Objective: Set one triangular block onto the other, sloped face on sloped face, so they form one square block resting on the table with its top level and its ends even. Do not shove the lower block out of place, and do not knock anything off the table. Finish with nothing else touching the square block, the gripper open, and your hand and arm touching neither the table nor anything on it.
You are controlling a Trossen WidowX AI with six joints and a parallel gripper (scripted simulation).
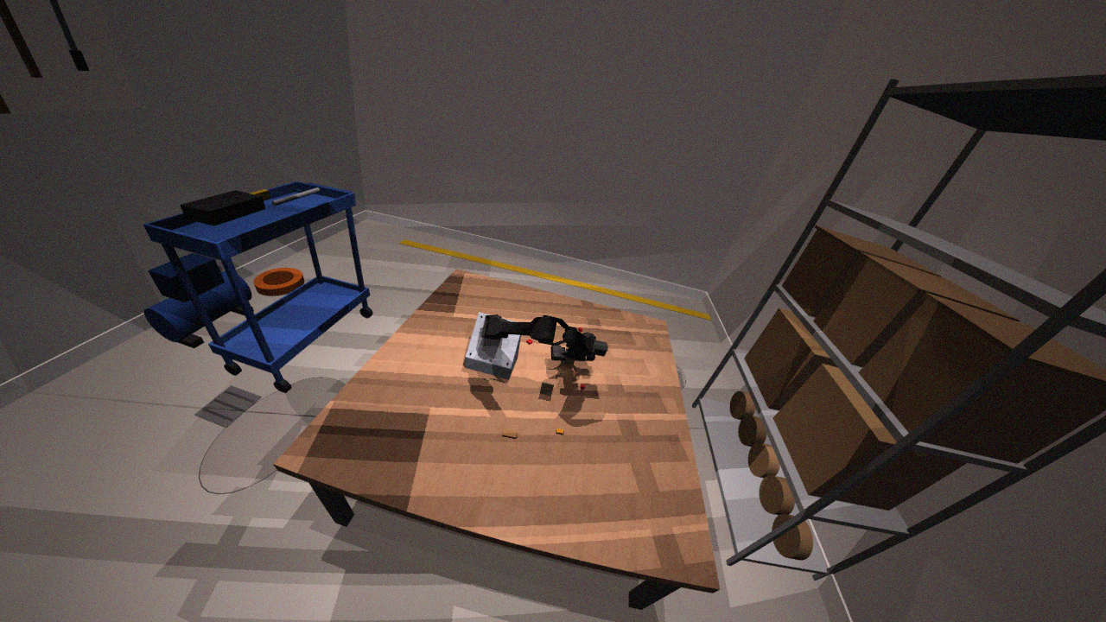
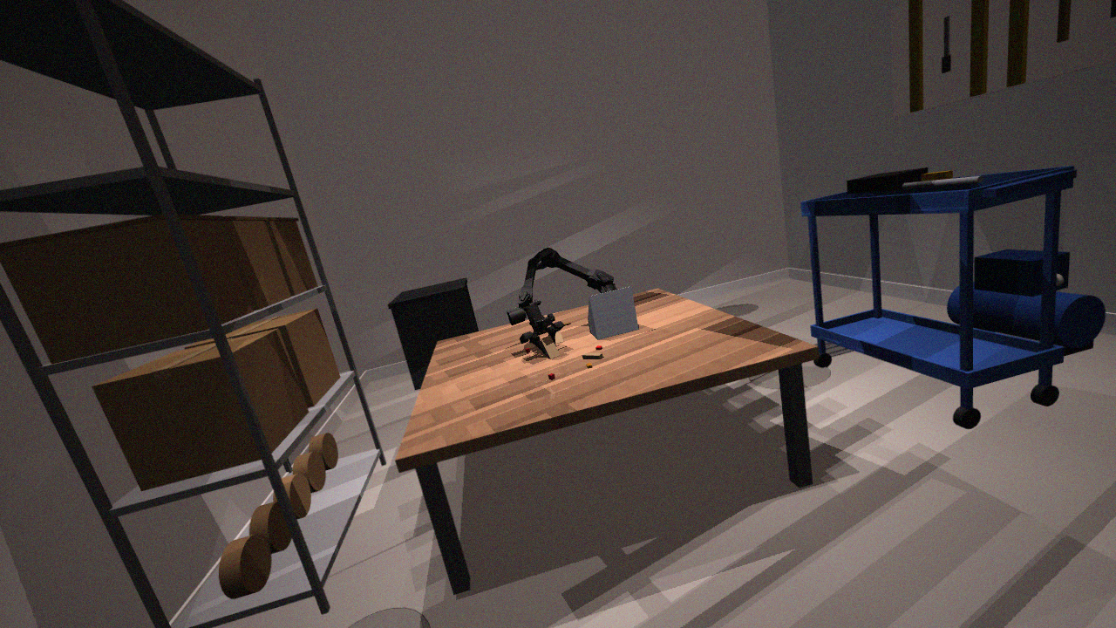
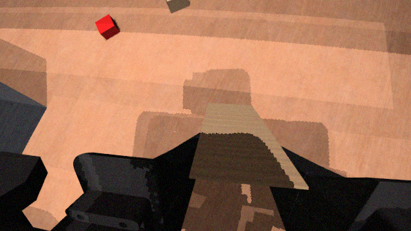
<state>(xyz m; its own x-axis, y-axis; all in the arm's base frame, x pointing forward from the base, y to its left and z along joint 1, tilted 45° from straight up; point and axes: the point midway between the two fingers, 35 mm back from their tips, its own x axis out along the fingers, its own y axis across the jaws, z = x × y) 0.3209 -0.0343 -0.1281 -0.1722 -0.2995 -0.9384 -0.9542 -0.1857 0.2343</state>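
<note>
Now: gripper tip 15 cm to the right of the pale flat bar, 14 cm past it and 1 cm above it. From my gripper tip the other things lie so: pale triangular block 1 cm to the right, 1 cm above.
</note>
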